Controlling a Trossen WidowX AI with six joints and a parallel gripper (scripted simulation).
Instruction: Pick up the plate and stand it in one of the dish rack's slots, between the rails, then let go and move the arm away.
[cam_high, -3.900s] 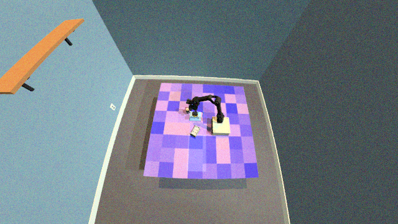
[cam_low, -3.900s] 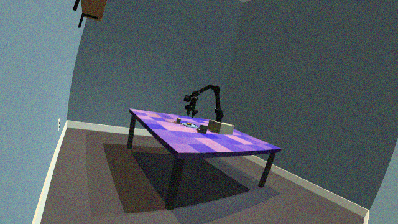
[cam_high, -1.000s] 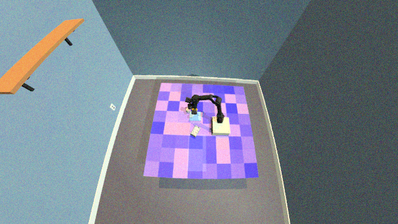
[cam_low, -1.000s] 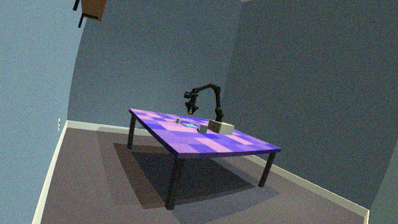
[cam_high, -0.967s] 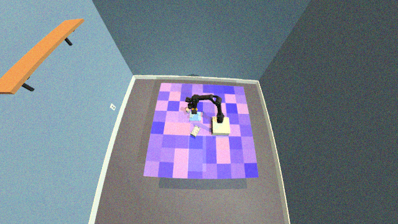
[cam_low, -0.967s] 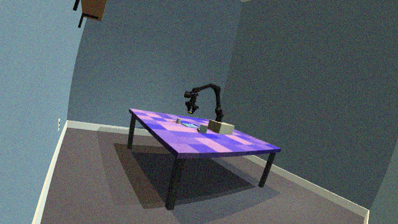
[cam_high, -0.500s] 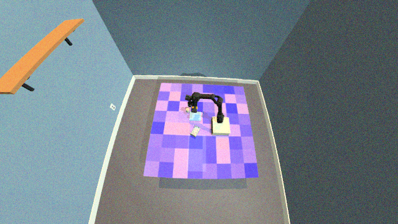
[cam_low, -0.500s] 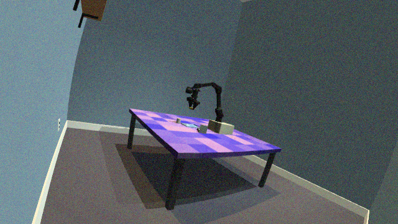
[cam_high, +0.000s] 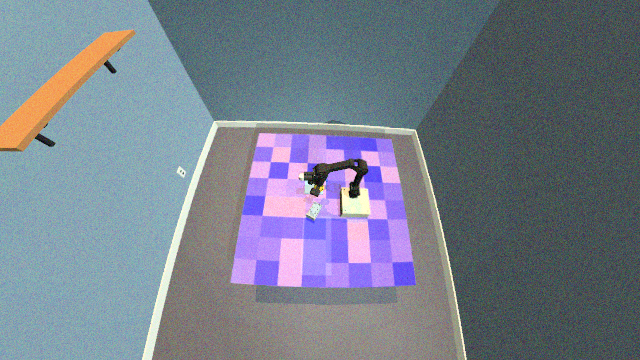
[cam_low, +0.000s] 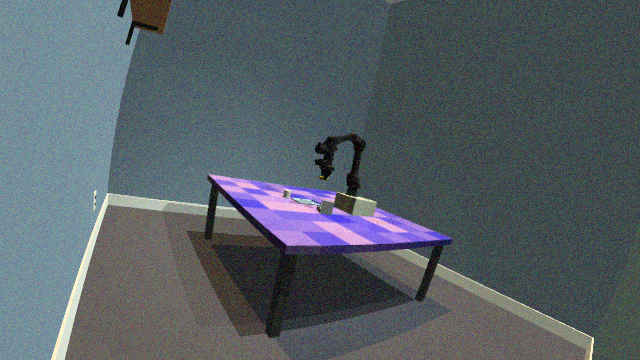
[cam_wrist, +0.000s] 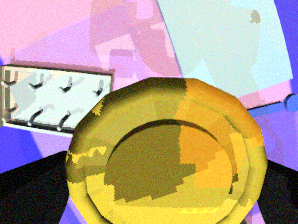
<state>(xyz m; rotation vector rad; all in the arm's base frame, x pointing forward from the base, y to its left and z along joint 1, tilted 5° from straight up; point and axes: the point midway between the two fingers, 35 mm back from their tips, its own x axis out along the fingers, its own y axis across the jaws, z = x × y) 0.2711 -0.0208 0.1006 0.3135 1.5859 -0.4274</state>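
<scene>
Right now the dish rack is 16 cm below my gripper tip, 11 cm to the left of it and 3 cm ahead of it. The rest, counted from my gripper tip: light blue square mat 18 cm below, 10 cm to the right, 3 cm ahead; then small cup 18 cm to the right, 16 cm below, 12 cm ahead; then plate 1 cm above.
</scene>
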